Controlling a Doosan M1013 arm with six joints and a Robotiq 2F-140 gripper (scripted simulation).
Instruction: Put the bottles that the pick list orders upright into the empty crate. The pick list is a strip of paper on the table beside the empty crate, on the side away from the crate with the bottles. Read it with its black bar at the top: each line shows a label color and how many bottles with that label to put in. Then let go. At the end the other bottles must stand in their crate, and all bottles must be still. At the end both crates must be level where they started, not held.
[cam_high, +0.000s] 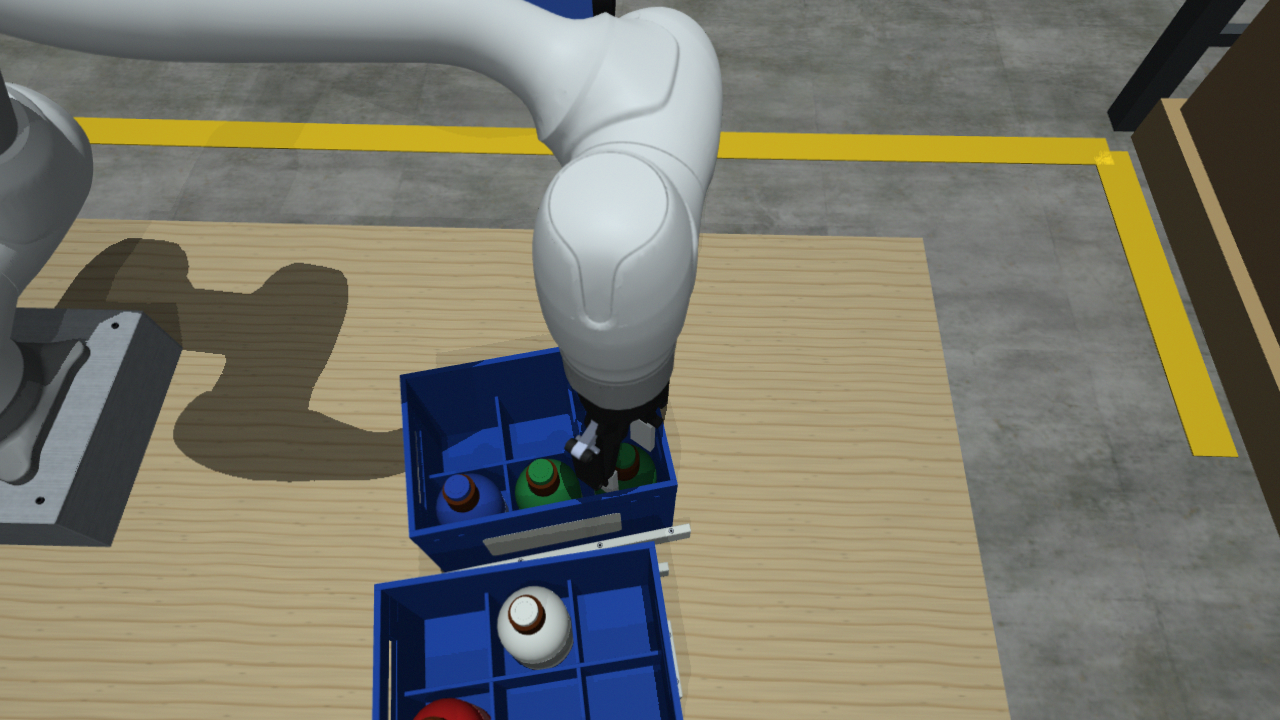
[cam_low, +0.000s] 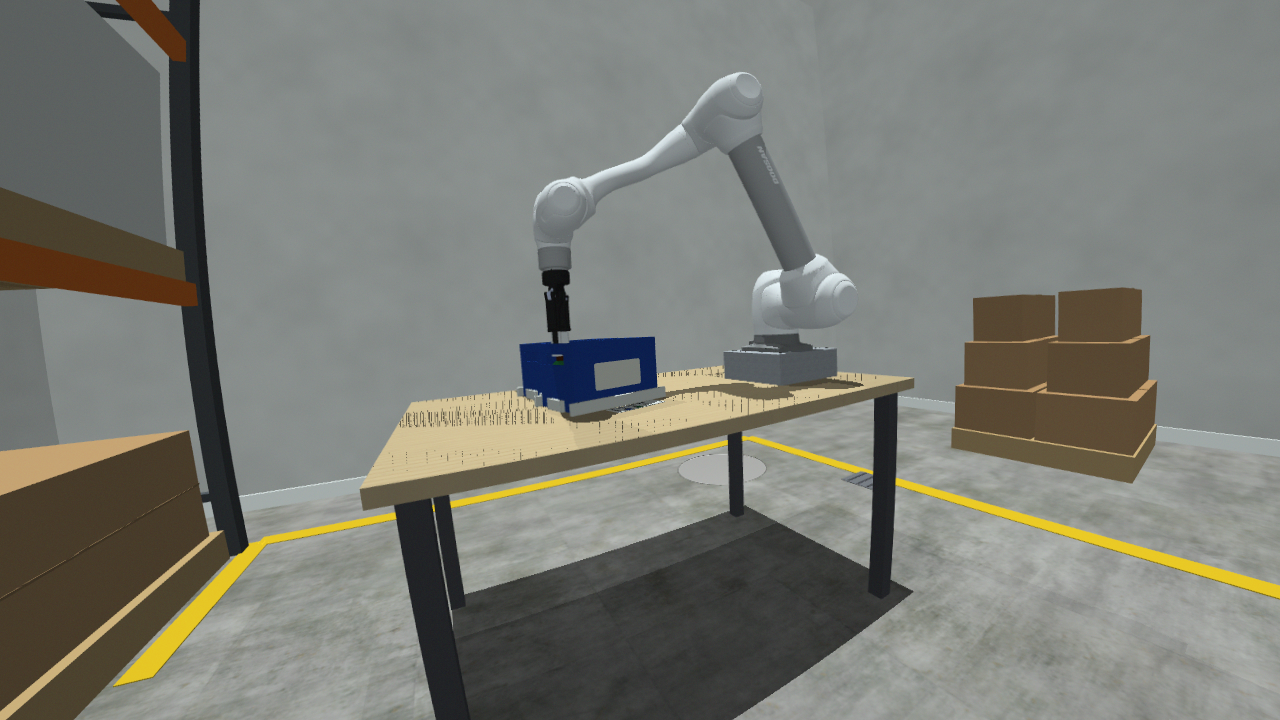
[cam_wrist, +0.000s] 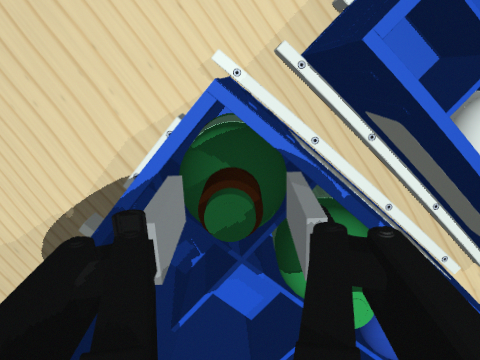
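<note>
Right now my hand is 90 mm past the white bottle, 160 mm to the left of it and 80 mm above it. From my hand the other things lie so: pick list 150 mm behind, 150 mm to the left, 170 mm below; blue bottle 170 mm behind, 40 mm to the right, 80 mm below; red bottle 160 mm behind, 270 mm to the right, 80 mm below.
</note>
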